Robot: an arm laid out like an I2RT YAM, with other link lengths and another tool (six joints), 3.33 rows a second.
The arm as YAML. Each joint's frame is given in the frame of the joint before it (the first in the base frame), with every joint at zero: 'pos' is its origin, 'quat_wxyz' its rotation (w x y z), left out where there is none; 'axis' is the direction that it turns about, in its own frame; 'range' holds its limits. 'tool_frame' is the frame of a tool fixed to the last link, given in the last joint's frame.
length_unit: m
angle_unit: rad
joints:
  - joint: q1
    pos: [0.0, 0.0, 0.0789]
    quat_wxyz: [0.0, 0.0, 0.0, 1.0]
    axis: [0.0, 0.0, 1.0]
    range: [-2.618, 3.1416]
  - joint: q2
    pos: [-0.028, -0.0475, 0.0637]
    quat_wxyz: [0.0, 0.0, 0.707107, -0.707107]
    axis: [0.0, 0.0, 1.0]
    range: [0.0, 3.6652]
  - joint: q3
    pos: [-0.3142, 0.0, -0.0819]
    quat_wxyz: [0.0, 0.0, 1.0, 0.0]
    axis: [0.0, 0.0, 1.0]
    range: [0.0, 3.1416]
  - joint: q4
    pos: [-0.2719, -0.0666, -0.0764]
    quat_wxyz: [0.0, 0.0, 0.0, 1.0]
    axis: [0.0, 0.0, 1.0]
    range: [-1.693, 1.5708]
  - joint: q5
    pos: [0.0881, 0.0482, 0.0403]
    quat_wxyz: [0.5, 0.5, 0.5, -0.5]
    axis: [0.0, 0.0, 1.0]
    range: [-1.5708, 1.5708]
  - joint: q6
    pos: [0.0, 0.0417, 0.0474]
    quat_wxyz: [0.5, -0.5, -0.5, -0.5]
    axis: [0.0, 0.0, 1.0]
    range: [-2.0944, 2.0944]
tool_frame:
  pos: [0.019, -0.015, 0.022]
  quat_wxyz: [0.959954, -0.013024, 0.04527, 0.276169]
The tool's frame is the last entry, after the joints.
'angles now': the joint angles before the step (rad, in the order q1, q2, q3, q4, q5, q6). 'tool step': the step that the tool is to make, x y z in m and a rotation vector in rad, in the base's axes. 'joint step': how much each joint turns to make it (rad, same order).
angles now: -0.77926, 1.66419, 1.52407, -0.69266, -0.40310, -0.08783
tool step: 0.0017, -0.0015, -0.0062, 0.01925, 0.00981, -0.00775
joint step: -0.00012, 0.01305, -0.00231, -0.00080, 0.00002, 0.01111
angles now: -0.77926, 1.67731, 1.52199, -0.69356, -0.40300, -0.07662
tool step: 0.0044, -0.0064, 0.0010, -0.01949, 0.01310, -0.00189
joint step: -0.00002, 0.02442, 0.03185, -0.00879, 0.01856, -0.01497
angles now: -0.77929, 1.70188, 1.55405, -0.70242, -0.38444, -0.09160
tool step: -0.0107, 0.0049, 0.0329, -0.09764, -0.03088, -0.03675
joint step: 0.00001, -0.06127, 0.02123, 0.00570, 0.05990, -0.00696
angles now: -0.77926, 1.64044, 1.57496, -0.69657, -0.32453, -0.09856
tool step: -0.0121, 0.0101, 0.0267, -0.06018, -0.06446, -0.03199
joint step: -0.00065, -0.07293, -0.01392, 0.03642, 0.02203, 0.02357
